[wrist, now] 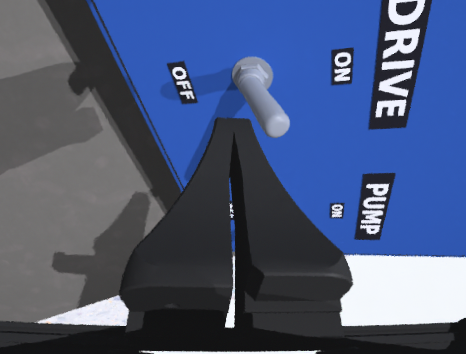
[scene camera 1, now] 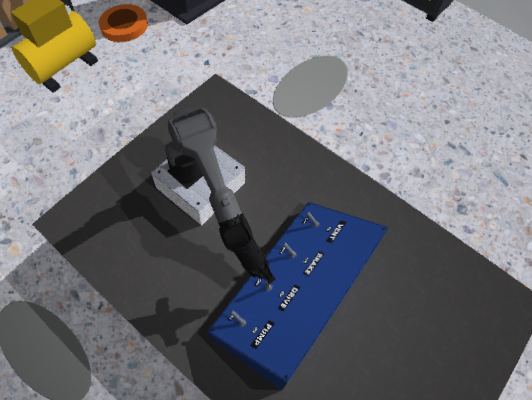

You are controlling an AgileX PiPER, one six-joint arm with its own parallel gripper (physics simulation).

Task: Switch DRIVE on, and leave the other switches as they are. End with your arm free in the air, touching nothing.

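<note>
The blue panel (scene camera 1: 345, 270) (wrist: 425, 200) carries several grey toggle levers. The DRIVE lever (scene camera 1: 269, 287) (wrist: 262, 102) shows up close in the wrist view and leans toward its ON label (wrist: 342, 66). Its OFF label (wrist: 182, 82) is on the other side. The VENT lever (scene camera 1: 312, 219), BRAKE lever (scene camera 1: 290, 250) and PUMP lever (scene camera 1: 238, 318) lean toward OFF. My gripper (scene camera 1: 271, 280) (wrist: 231, 136) is shut and empty, low over the panel, with its fingertips close beside the DRIVE lever on its OFF side. A narrow gap shows in the wrist view; the scene view partly hides the lever there.
The BRAKE lever stands on one side of my fingers and the PUMP lever on the other. The white base block (scene camera 1: 227, 175) sits behind the panel on the dark mat (scene camera 1: 425, 320). A yellow cylinder (scene camera 1: 55, 52) and an orange ring (scene camera 1: 123, 37) lie far off at the upper left.
</note>
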